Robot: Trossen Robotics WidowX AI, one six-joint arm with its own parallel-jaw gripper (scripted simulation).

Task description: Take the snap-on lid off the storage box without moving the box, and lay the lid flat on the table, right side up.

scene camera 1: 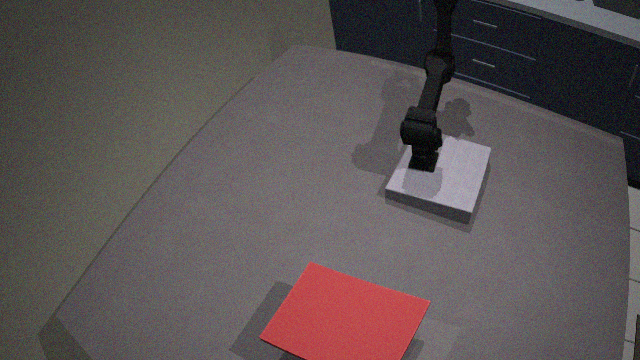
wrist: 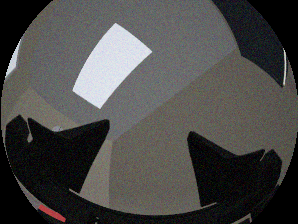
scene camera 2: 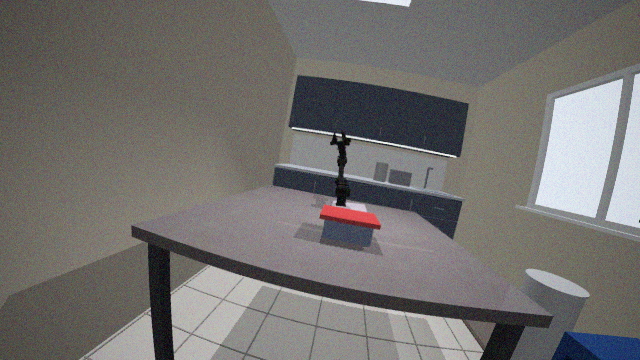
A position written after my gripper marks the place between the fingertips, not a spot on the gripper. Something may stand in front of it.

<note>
My gripper (wrist: 149,130) is open and holds nothing. Further things: a lid (scene camera 1: 325,307) and a blue-grey box (scene camera 2: 349,233).
The lid is seen too in scene camera 2 (scene camera 2: 336,214).
</note>
